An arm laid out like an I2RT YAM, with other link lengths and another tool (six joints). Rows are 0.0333 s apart.
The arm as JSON. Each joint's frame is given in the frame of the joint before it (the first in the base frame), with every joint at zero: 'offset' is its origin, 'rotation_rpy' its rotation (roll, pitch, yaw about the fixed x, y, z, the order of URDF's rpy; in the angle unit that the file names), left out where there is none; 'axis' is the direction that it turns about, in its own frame. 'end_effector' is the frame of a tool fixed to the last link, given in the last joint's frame.
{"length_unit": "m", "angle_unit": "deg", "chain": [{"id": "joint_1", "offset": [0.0, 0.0, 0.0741], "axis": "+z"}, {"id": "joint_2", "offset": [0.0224, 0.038, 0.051], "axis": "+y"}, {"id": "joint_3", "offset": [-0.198, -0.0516, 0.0], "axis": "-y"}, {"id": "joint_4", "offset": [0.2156, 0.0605, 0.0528], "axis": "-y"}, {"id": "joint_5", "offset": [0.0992, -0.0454, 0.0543], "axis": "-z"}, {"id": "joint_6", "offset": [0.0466, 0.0, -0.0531], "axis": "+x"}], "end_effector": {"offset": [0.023, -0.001, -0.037], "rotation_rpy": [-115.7, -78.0, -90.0]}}
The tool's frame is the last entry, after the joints.
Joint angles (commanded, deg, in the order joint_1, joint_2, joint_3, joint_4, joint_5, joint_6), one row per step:
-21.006 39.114 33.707 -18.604 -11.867 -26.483
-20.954 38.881 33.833 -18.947 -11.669 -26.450
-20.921 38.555 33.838 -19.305 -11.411 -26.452
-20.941 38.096 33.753 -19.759 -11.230 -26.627
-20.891 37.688 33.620 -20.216 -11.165 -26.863
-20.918 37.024 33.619 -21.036 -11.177 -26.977
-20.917 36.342 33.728 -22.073 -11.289 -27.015
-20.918 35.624 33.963 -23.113 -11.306 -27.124
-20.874 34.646 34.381 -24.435 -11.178 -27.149
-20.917 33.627 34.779 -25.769 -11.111 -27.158
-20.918 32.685 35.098 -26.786 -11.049 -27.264
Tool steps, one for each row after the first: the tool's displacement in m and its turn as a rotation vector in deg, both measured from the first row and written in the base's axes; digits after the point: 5 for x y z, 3 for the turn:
-0.00066 0.00023 0.00079 -0.051 0.010 -0.142
-0.00163 0.00040 0.00111 -0.141 0.073 -0.344
-0.00301 0.00049 0.00114 -0.341 0.197 -0.459
-0.00423 0.00095 0.00068 -0.515 0.408 -0.373
-0.00624 0.00154 0.00102 -0.558 0.569 -0.343
-0.00842 0.00251 0.00154 -0.462 0.787 -0.223
-0.01061 0.00330 0.00296 -0.523 0.880 -0.164
-0.01343 0.00437 0.00566 -0.622 0.833 -0.227
-0.01650 0.00527 0.00828 -0.685 0.767 -0.328
-0.01902 0.00609 0.01089 -0.891 0.563 -0.344

